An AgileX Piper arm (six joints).
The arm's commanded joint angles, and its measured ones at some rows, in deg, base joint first. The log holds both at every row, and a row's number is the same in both.
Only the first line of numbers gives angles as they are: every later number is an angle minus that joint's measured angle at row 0.
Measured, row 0: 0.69, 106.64, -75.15, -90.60, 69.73, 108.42
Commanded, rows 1 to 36: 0.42, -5.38, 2.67, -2.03, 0.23, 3.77; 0.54, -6.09, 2.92, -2.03, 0.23, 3.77; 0.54, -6.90, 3.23, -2.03, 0.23, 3.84; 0.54, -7.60, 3.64, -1.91, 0.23, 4.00; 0.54, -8.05, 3.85, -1.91, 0.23, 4.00; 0.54, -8.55, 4.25, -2.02, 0.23, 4.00; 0.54, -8.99, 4.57, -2.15, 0.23, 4.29; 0.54, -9.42, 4.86, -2.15, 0.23, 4.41; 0.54, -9.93, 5.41, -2.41, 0.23, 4.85; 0.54, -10.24, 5.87, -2.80, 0.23, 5.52; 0.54, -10.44, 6.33, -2.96, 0.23, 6.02; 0.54, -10.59, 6.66, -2.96, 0.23, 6.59; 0.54, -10.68, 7.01, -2.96, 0.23, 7.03; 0.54, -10.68, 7.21, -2.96, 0.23, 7.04; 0.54, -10.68, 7.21, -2.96, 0.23, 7.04; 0.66, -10.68, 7.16, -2.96, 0.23, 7.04; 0.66, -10.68, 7.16, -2.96, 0.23, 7.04; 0.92, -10.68, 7.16, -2.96, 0.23, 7.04; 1.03, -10.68, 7.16, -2.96, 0.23, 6.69; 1.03, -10.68, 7.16, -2.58, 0.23, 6.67; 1.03, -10.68, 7.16, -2.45, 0.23, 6.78; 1.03, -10.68, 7.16, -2.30, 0.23, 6.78; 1.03, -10.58, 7.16, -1.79, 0.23, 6.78; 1.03, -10.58, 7.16, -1.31, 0.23, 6.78; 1.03, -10.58, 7.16, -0.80, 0.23, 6.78; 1.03, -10.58, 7.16, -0.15, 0.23, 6.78; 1.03, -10.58, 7.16, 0.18, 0.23, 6.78; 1.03, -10.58, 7.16, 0.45, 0.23, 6.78; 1.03, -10.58, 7.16, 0.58, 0.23, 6.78; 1.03, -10.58, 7.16, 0.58, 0.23, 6.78; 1.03, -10.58, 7.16, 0.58, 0.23, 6.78; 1.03, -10.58, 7.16, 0.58, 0.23, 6.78; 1.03, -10.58, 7.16, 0.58, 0.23, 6.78; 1.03, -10.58, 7.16, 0.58, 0.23, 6.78; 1.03, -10.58, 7.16, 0.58, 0.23, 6.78; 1.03, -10.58, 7.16, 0.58, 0.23, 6.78
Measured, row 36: 0.88, -10.02, 6.84, 0.89, 0.00, 6.61
